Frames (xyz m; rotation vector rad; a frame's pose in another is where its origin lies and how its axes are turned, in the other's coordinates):
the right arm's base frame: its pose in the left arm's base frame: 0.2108 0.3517 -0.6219 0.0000 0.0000 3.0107
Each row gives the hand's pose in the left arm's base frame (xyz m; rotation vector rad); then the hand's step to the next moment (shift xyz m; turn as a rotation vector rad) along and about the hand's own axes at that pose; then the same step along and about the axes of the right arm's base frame.
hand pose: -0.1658 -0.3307 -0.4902 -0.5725 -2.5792 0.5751
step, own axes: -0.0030 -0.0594 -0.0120 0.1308 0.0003 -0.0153
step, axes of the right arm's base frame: 0.0029 0.0479 0.0372 0.1076 -0.0533 0.0541
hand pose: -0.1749 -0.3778 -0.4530 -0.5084 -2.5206 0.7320
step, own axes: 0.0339 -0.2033 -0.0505 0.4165 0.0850 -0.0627
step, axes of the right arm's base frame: 0.0287 0.1294 0.1657 0.3267 -0.2446 0.1344
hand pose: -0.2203 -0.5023 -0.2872 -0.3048 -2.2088 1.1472
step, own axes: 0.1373 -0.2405 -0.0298 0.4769 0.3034 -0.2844
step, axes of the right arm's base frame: 0.0613 0.0685 0.2629 0.2930 -0.5551 0.0800
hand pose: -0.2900 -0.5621 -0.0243 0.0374 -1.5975 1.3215
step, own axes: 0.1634 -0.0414 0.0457 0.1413 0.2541 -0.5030
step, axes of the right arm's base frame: 0.0889 -0.0261 0.1480 -0.0429 -0.5614 -0.1434
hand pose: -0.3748 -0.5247 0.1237 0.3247 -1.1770 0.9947
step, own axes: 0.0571 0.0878 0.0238 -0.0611 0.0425 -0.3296
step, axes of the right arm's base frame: 0.0886 -0.0488 0.0361 -0.1375 -0.2387 -0.1957
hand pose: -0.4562 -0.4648 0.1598 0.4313 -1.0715 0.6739
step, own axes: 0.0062 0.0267 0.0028 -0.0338 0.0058 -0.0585
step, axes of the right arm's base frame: 0.0207 -0.0169 0.0069 -0.0195 -0.0337 -0.0555
